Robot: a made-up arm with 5 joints.
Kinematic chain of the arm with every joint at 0, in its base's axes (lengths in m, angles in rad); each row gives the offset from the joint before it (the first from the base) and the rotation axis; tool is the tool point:
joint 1: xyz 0 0 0.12 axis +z
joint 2: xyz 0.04 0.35 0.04 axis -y
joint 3: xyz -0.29 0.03 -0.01 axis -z
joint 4: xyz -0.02 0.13 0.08 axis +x
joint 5: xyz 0 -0.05 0.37 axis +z
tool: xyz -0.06 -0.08 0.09
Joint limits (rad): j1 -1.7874..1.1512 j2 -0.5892..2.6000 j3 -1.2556..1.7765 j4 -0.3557..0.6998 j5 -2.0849..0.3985
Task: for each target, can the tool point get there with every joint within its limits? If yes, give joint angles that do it. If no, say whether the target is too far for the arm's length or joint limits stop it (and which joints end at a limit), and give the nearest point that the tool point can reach.
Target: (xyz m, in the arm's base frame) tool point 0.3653 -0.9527 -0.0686
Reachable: no: joint limits stop it (at a limit: joint 1, joint 2, joint 4, joint 5) | nearest point 0.3865 -0.4417 -0.4073 | short by 0.613 m
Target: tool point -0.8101 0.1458 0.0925
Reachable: yes | joints 0.4753 0.9815 -0.3060 -0.2724 -0.4384
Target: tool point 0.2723 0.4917 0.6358
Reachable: yes | joints -1.2939 0.0283 0.8491 0.2545 -0.3074
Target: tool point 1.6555 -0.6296 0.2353
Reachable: no: too far | nearest point 0.6632 -0.2522 0.6500 | short by 1.140 m
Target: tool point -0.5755 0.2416 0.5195
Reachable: yes | joints 0.4063 0.5171 1.4566 -0.1588 0.2050
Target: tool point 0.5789 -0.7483 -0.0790
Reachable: no: joint limits stop it (at a limit: joint 1, joint 2, joint 3, joint 4) | nearest point 0.4205 -0.4319 -0.4049 | short by 0.481 m
